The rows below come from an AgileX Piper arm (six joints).
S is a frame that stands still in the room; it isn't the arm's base.
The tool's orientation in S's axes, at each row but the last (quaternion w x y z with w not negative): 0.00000, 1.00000, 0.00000, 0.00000; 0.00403, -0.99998, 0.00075, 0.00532; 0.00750, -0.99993, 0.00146, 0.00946; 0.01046, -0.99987, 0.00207, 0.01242
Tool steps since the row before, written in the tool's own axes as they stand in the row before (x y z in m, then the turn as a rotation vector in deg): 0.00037, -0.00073, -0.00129, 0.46, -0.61, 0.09; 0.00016, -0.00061, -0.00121, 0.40, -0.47, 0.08; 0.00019, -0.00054, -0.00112, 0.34, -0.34, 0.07; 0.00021, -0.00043, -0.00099, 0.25, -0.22, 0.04
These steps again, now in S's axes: 0.00037, 0.00073, 0.00129, 0.46, 0.61, -0.09; 0.00017, 0.00060, 0.00121, 0.40, 0.47, -0.08; 0.00021, 0.00052, 0.00112, 0.34, 0.34, -0.07; 0.00024, 0.00041, 0.00099, 0.25, 0.22, -0.04
